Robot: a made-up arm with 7 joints. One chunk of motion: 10 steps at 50 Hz.
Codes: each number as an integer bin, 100 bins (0 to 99) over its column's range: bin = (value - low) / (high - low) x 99, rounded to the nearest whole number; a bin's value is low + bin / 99 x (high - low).
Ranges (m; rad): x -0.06..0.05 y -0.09..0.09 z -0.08..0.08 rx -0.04..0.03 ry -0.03..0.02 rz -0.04..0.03
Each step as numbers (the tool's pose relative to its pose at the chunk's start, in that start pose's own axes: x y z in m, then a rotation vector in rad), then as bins.
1 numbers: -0.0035 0.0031 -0.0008 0.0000 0.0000 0.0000
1 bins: 51 51 49 57 59 57
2 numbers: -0.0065 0.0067 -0.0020 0.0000 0.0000 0.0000
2 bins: 48 53 48 57 59 57
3 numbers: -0.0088 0.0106 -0.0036 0.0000 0.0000 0.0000
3 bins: 46 55 47 57 59 57
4 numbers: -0.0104 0.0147 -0.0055 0.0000 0.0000 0.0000
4 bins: 45 58 46 57 59 57
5 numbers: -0.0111 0.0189 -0.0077 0.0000 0.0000 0.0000
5 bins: 44 60 45 57 59 57
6 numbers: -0.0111 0.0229 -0.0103 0.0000 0.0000 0.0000
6 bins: 44 62 43 57 59 57
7 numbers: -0.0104 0.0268 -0.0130 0.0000 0.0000 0.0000
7 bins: 45 64 41 57 59 57
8 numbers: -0.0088 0.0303 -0.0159 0.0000 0.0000 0.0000
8 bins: 46 66 40 57 59 57
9 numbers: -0.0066 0.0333 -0.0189 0.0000 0.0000 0.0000
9 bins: 48 68 38 57 59 57
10 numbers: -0.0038 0.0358 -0.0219 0.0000 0.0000 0.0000
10 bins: 51 69 36 57 59 57
